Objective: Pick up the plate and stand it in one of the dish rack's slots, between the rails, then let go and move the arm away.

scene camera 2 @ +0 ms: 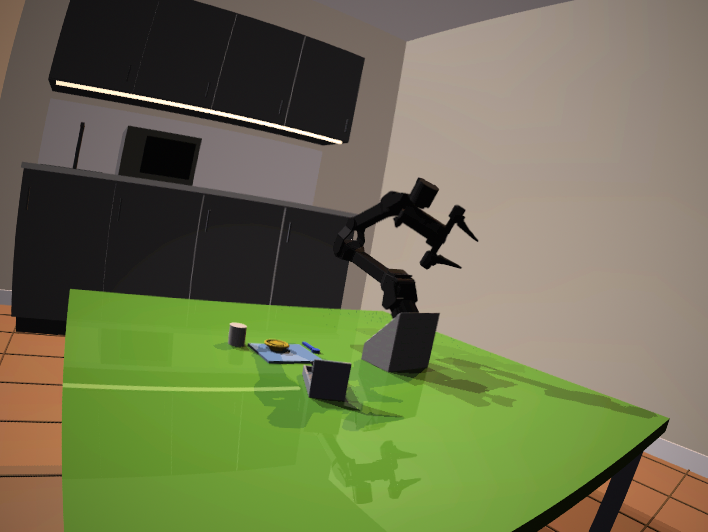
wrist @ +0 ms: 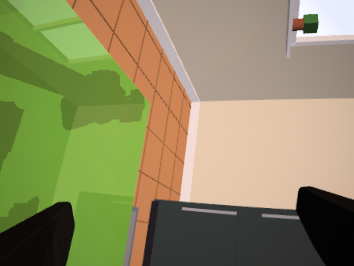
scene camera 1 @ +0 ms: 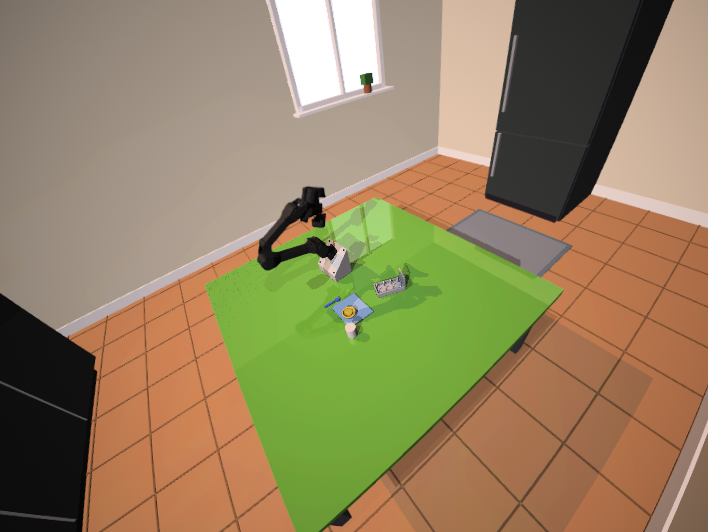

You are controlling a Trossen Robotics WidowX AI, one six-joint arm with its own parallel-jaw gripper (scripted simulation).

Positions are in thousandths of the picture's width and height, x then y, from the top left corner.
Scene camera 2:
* gripper: 663, 478
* grey dish rack: 461, 713
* light blue mat: 417, 664
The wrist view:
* gripper: 532, 780
